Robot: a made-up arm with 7 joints. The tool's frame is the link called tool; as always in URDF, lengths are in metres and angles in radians. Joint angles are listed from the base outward.
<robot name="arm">
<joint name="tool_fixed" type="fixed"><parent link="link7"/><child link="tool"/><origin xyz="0 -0.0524 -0.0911" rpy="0.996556 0.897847 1.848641"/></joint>
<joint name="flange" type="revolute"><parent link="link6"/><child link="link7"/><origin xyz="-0.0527 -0.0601 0.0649" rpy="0.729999 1.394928 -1.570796"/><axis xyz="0 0 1"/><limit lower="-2.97" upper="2.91"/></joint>
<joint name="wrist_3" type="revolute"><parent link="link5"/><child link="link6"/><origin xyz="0.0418 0.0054 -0.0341" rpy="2.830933 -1.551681 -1.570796"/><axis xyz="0 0 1"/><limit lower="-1.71" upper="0.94"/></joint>
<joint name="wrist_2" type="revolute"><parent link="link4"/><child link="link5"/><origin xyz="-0.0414 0.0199 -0.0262" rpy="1.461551 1.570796 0"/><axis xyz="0 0 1"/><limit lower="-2.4" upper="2.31"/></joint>
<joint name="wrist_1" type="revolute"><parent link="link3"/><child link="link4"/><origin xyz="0.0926 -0.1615 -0.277" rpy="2.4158 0.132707 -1.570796"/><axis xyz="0 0 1"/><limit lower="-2.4" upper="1.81"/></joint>
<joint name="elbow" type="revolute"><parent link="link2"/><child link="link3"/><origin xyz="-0.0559 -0.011 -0.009" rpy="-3.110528 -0.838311 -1.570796"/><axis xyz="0 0 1"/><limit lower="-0.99" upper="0.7"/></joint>
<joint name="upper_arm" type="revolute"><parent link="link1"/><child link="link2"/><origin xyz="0.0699 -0.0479 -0.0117" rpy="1.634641 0 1.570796"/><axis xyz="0 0 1"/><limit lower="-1.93" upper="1.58"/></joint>
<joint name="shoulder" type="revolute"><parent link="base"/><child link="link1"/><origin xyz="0.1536 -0.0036 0.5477" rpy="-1.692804 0.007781 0.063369"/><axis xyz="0 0 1"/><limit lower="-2.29" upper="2.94"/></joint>
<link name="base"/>
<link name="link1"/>
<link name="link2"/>
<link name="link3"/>
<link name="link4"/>
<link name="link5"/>
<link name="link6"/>
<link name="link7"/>
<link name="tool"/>
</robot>
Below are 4 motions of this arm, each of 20 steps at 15 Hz.
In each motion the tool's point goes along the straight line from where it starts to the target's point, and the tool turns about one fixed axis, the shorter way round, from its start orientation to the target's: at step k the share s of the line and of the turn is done. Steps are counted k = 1, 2, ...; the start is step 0. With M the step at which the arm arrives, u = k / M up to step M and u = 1 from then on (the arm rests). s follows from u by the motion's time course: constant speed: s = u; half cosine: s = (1 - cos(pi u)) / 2; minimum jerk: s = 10 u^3 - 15 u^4 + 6 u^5.
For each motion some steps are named. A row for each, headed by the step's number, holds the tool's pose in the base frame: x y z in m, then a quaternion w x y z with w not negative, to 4 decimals.
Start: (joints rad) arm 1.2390 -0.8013 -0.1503 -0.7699 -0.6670 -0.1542 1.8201
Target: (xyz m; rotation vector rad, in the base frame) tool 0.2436 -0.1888 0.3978 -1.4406 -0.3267 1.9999
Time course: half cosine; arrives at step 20
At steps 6, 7, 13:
6: 0.1734 -0.0868 0.3372 0.5017 -0.3425 0.3585 0.7088
7: 0.1793 -0.0954 0.3423 0.4921 -0.3652 0.3202 0.7225
13: 0.2194 -0.1537 0.3770 0.3987 -0.4947 0.0451 0.7709

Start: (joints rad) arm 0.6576 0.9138 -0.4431 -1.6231 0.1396 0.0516 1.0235
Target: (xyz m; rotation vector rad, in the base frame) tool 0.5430 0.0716 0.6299 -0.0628 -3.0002 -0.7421
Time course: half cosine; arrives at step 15
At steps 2, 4, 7, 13, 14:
2: 0.3634 0.2284 0.4397 0.6554 0.4708 -0.5813 0.1045
4: 0.3864 0.2084 0.4640 0.5999 0.4251 -0.6752 0.0588
7: 0.4394 0.1621 0.5201 0.4366 0.2949 -0.8485 -0.0491
13: 0.5349 0.0787 0.6213 0.0595 0.0055 -0.9720 -0.2271
14: 0.5409 0.0734 0.6277 0.0339 -0.0138 -0.9709 -0.2368

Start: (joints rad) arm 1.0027 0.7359 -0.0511 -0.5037 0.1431 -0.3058 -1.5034
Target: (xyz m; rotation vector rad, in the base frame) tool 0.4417 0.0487 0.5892 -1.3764 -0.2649 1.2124
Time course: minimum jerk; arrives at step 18
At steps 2, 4, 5, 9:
2: 0.3504 0.0530 0.4142 0.3850 -0.7401 0.2302 0.5011
4: 0.3564 0.0527 0.4257 0.4019 -0.7345 0.2083 0.5055
5: 0.3618 0.0524 0.4360 0.4169 -0.7290 0.1883 0.5092
9: 0.3955 0.0509 0.5007 0.5034 -0.6840 0.0614 0.5244

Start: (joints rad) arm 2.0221 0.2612 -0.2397 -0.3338 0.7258 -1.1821 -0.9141
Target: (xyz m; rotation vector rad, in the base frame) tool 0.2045 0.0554 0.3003 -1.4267 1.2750 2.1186
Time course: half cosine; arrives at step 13
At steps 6, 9, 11, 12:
6: 0.1289 0.0384 0.3068 0.0224 -0.3081 0.5416 0.7818
9: 0.1754 0.0489 0.3028 0.0971 -0.4258 0.4840 0.7583
11: 0.1968 0.0537 0.3010 0.1309 -0.4768 0.4536 0.7415
12: 0.2025 0.0550 0.3005 0.1399 -0.4901 0.4450 0.7363

